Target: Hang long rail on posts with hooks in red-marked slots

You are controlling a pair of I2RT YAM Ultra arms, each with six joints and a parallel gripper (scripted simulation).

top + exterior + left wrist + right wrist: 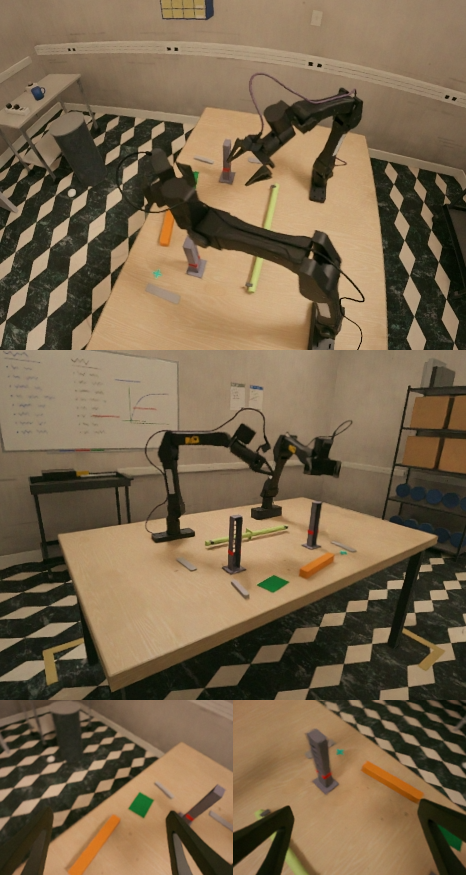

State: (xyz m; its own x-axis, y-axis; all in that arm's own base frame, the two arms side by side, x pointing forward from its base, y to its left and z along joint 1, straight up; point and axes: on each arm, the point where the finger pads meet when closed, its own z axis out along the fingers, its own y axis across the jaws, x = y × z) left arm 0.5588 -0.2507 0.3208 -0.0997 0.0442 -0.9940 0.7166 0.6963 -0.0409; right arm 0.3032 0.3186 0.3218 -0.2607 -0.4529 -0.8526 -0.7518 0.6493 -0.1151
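Now: the light green long rail 310 mm below my right hand, 110 mm behind it and 10 mm to the left of it. Round my right hand: cyan mark 330 mm below, 250 mm ahead, 240 mm to the left; then green patch 330 mm below, 250 mm ahead, 210 mm to the right; then orange block 320 mm below, 270 mm ahead, 20 mm to the left.
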